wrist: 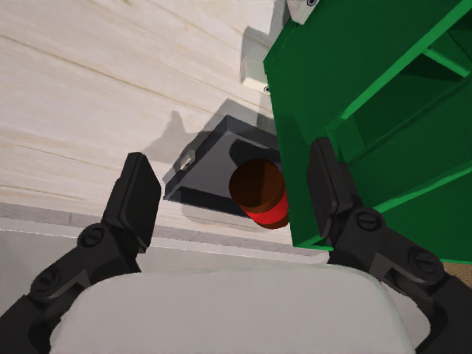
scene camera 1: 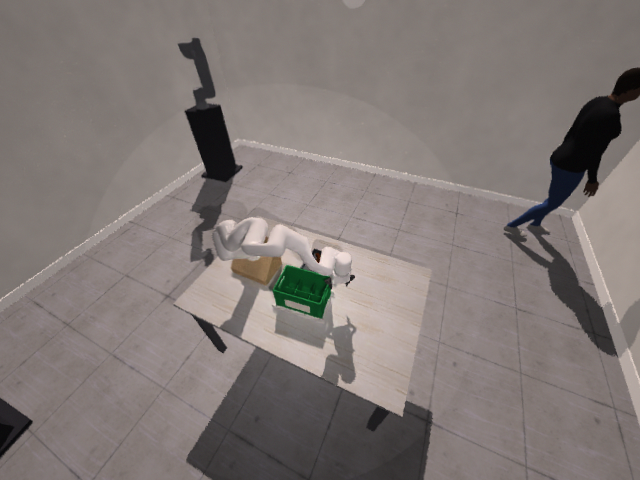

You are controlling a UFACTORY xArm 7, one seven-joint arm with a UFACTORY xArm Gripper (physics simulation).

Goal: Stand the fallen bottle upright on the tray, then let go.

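Places are measured from the arm's base along level axes (x left, y down, z back), in centimetres.
Pixels of known places: gripper, fingertip midpoint: (wrist: 230,164) (scene camera 1: 338,285).
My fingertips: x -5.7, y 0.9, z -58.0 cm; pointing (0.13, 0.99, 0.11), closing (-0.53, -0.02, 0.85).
Observation:
For each thing: its middle in the pictures, then the offset to it from my fingertips. "pt": a spot on its surface instead. Level surfaces: height alone.
- bottle, body centre: (wrist: 270,203) dx +20.6, dy +9.8, dz +17.2 cm
- dark grey tray, surface spot: (wrist: 207,170) pt dx +20.6, dy +13.5, dz +6.7 cm
- green divided crate, body centre: (scene camera 1: 303,292) dx -7.8, dy +5.3, dz +18.3 cm
- wooden table, surface height: dy +14.0 cm
The bottle (wrist: 256,186) shows its round brown end toward the wrist camera, with a red band behind it; its length is foreshortened, so its exact tilt is hard to tell. It is over the right part of the dark grey tray (wrist: 207,170), whose right side is hidden by the green crate. In the scene view a small brown and black patch of the bottle (scene camera 1: 317,255) shows behind the arm. My gripper (scene camera 1: 340,282) (wrist: 230,164) is open and empty. In the wrist view the bottle appears between the fingers, nearer the right one, and beyond them.
A green divided crate (scene camera 1: 301,291) (wrist: 310,110) stands close beside the tray and behind the right finger in the wrist view. A tan block (scene camera 1: 256,269) is left of the crate on the wooden table (scene camera 1: 382,330). A person (scene camera 1: 586,134) is near the far right wall.

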